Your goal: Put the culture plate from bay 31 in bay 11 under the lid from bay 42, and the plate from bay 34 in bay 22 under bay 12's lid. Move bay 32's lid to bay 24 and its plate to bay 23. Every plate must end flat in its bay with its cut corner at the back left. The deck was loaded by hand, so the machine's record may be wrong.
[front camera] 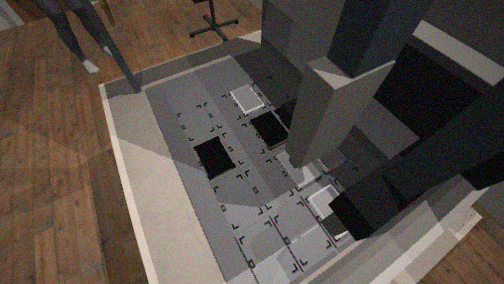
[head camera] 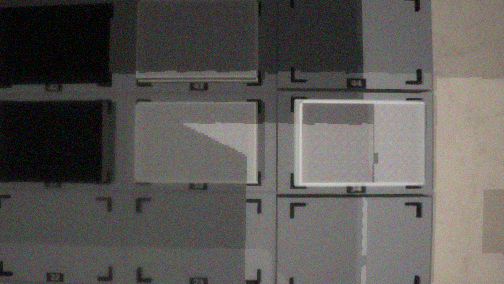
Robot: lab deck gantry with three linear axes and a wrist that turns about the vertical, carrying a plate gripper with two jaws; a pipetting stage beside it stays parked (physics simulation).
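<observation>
The bay 34 plate has a bright rim and lies flat in its bay; the gripper's black body partly hides it in the front view. The bay 31 plate is pale with a white rim. Black lids cover bay 32, bay 42 and bay 12. My gripper's body is low at the right of the front view, over the bay 34 area; its jaws are hidden there and do not show in the head view. Cut corners are too unclear to tell.
A pale plate lies in bay 33, partly behind the parked pipetting column in the front view. A grey covered piece lies in bay 43. Corner marks of bays 22, 23 and 24 show along the head view's lower part.
</observation>
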